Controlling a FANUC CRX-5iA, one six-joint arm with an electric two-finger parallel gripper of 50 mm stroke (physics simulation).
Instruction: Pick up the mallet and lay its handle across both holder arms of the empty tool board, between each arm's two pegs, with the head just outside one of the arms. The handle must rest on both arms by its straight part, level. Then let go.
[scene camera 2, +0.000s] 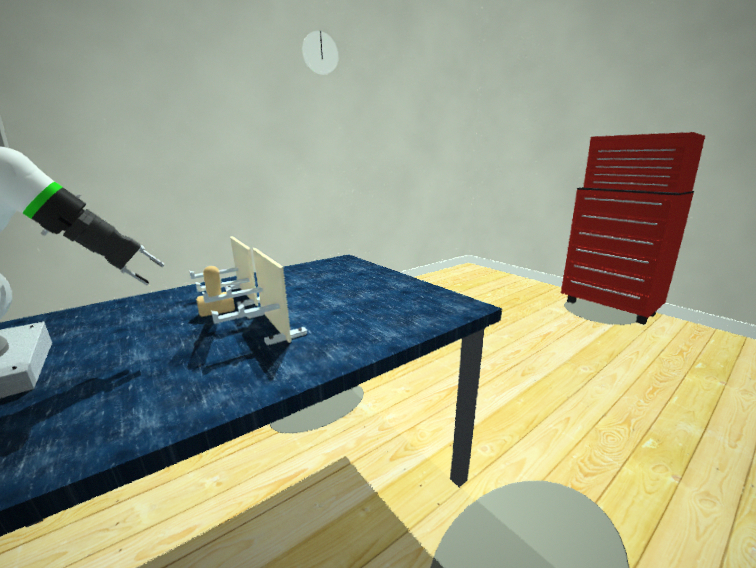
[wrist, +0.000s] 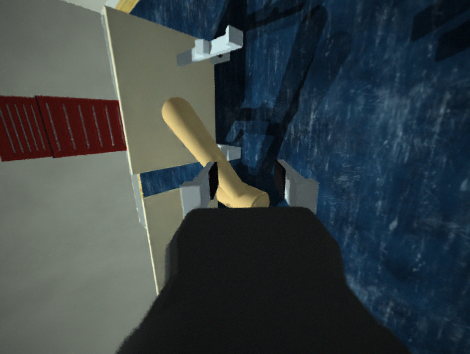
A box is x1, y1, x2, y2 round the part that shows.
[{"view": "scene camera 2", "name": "my gripper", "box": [75, 216, 163, 284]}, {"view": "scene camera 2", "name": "wooden mallet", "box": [196, 266, 234, 316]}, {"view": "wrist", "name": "my gripper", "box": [116, 159, 411, 353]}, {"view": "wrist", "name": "wooden mallet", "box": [162, 97, 269, 207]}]
